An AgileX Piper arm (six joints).
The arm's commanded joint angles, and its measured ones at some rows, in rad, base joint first. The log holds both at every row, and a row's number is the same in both.
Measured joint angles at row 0:
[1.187 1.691 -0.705 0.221 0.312 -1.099]
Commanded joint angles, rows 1 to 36:
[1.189 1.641 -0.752 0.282 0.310 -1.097]
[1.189 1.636 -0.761 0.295 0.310 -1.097]
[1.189 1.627 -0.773 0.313 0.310 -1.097]
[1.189 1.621 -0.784 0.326 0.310 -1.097]
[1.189 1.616 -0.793 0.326 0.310 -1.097]
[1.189 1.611 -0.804 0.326 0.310 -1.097]
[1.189 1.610 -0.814 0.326 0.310 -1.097]
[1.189 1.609 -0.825 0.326 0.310 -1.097]
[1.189 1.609 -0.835 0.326 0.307 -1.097]
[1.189 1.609 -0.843 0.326 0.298 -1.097]
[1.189 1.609 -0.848 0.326 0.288 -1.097]
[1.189 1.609 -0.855 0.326 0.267 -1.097]
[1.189 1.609 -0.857 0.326 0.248 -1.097]
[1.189 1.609 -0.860 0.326 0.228 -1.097]
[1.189 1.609 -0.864 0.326 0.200 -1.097]
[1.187 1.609 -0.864 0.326 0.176 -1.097]
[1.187 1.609 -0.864 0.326 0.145 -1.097]
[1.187 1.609 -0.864 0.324 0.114 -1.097]
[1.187 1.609 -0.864 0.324 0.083 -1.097]
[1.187 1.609 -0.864 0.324 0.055 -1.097]
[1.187 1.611 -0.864 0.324 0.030 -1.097]
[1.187 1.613 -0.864 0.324 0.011 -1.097]
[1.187 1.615 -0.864 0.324 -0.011 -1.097]
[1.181 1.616 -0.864 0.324 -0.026 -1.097]
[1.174 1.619 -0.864 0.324 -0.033 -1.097]
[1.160 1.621 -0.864 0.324 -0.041 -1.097]
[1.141 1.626 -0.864 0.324 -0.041 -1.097]
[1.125 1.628 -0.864 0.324 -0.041 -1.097]
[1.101 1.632 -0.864 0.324 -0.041 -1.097]
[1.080 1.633 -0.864 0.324 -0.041 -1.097]
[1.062 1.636 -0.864 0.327 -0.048 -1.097]
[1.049 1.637 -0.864 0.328 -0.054 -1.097]
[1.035 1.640 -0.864 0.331 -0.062 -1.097]
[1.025 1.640 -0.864 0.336 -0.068 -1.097]
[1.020 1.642 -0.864 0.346 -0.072 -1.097]
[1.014 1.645 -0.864 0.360 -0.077 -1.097]
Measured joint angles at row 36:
[1.045 1.640 -0.858 0.331 -0.043 -1.097]
